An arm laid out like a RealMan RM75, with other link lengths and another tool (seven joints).
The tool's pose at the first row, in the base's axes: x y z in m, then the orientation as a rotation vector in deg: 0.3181, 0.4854, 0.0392, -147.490, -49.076, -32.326
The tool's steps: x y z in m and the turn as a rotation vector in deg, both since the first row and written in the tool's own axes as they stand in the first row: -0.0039, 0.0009, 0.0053, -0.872, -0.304, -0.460; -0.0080, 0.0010, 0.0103, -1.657, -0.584, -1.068; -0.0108, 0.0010, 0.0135, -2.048, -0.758, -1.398; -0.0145, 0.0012, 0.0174, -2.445, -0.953, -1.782; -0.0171, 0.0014, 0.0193, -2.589, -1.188, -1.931; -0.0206, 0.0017, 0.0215, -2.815, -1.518, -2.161; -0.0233, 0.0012, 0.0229, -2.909, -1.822, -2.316; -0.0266, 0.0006, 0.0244, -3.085, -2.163, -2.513; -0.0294, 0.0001, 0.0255, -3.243, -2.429, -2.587; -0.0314, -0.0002, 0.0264, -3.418, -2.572, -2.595
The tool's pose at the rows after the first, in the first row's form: 0.3171, 0.4853, 0.0326, -148.290, -49.731, -32.578; 0.3155, 0.4855, 0.0264, -148.955, -50.586, -32.854; 0.3142, 0.4856, 0.0223, -149.293, -51.061, -32.956; 0.3126, 0.4855, 0.0172, -149.629, -51.617, -33.051; 0.3113, 0.4850, 0.0143, -149.829, -51.888, -32.881; 0.3095, 0.4841, 0.0107, -150.124, -52.295, -32.661; 0.3075, 0.4838, 0.0083, -150.310, -52.600, -32.376; 0.3051, 0.4833, 0.0056, -150.574, -52.970, -32.101; 0.3030, 0.4829, 0.0034, -150.823, -53.150, -31.875; 0.3016, 0.4825, 0.0018, -151.048, -53.198, -31.796
